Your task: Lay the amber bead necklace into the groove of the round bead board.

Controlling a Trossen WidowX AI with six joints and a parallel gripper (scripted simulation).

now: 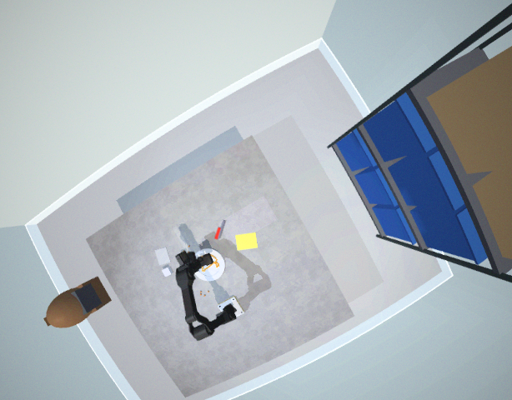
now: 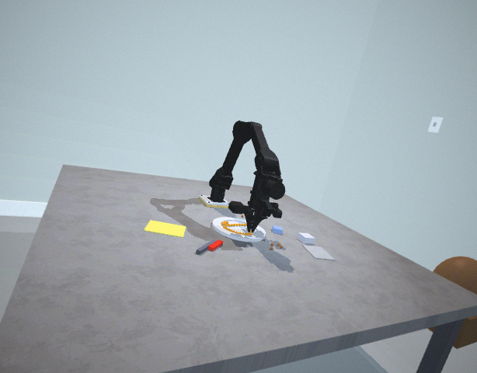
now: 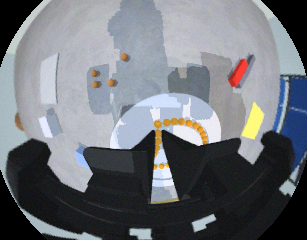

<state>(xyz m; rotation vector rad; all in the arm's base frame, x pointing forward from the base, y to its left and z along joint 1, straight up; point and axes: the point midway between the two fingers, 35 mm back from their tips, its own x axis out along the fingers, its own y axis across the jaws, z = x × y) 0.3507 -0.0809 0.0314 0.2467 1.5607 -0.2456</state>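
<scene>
Now: gripper tip 50 mm past the round white bead board, 10 mm to the left of it and 10 mm above it. Also, from my gripper tip: white block (80 mm ahead, 220 mm to the left); then blue block (20 mm behind, 160 mm to the left, 10 mm below); then grey tool (50 mm ahead, 200 mm to the right, 10 mm below).
</scene>
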